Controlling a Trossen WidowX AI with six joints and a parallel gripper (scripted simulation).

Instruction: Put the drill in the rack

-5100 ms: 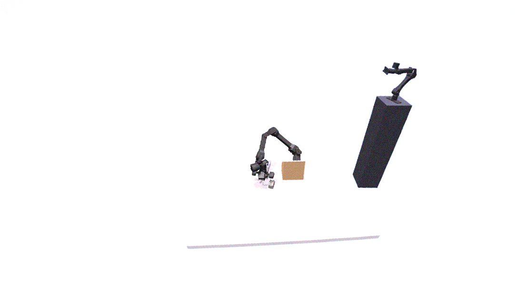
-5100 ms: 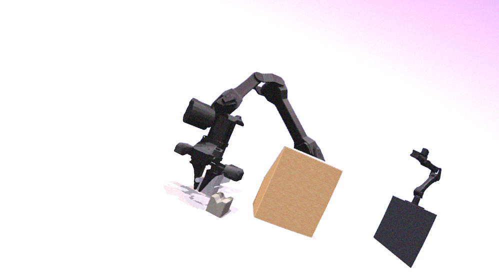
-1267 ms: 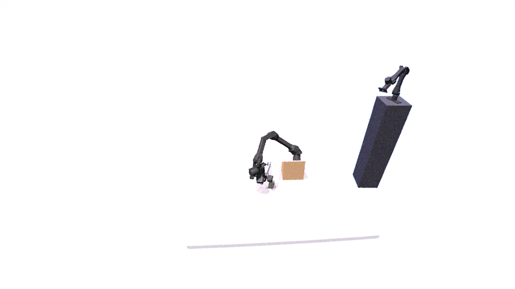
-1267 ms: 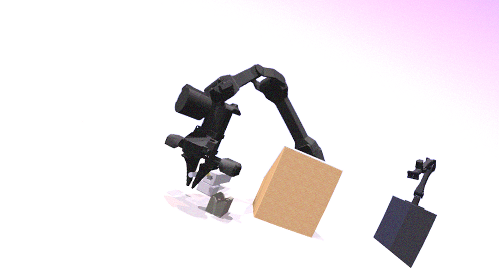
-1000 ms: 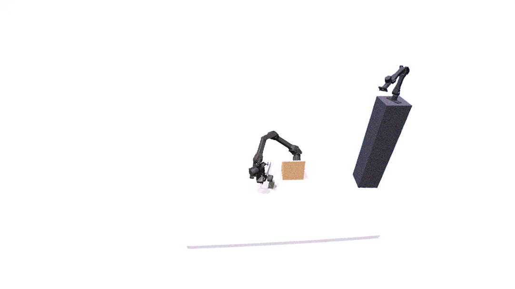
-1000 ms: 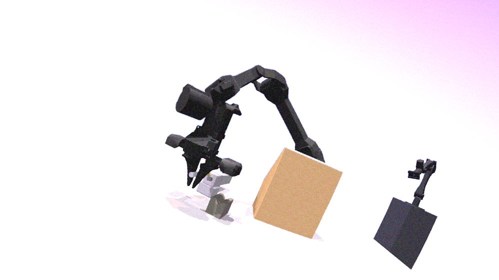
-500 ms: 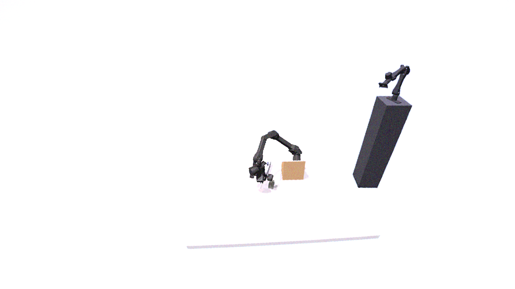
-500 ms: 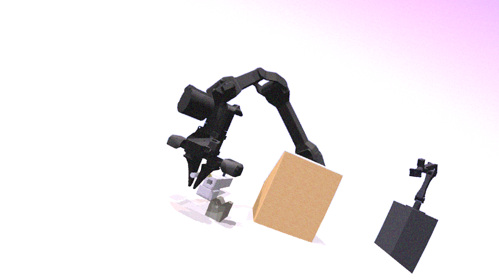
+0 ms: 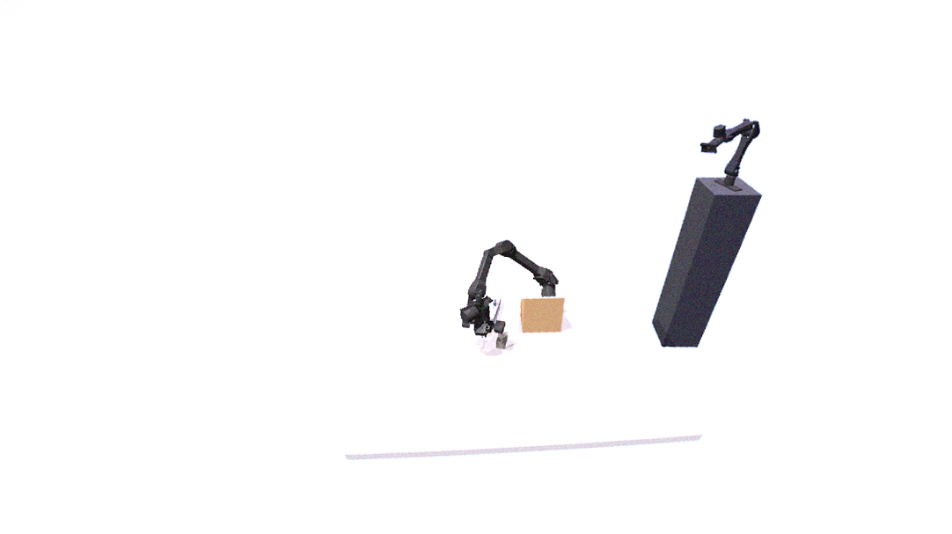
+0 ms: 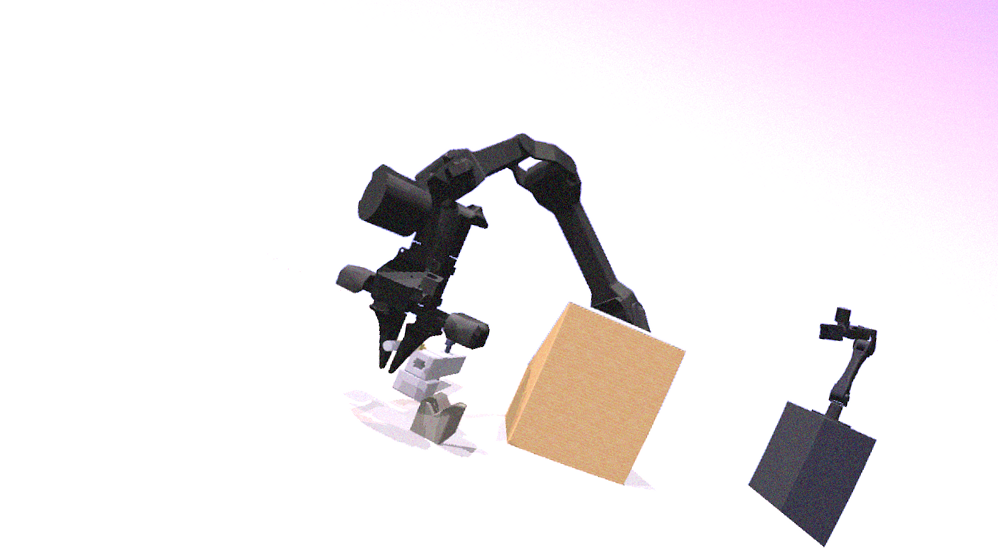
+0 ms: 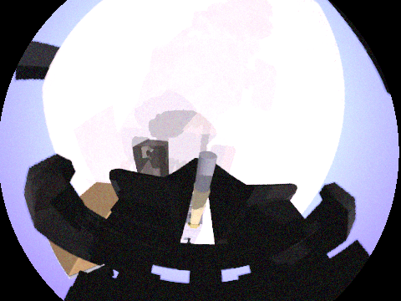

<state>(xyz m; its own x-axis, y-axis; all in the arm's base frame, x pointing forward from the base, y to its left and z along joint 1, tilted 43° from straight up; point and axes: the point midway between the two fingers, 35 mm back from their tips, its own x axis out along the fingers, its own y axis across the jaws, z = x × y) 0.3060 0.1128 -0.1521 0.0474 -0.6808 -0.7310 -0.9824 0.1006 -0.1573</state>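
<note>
Now: gripper tip 8 cm past the v-notched rack, 2 cm to the left of it and 3 cm above it. Round my gripper tip: yellowish key (1 cm behind, 4 cm to the right, 3 cm above); then pale grey block (4 cm behind, 19 cm to the right, 2 cm below); then thin dark pin (4 cm behind, 22 cm to the right).
</note>
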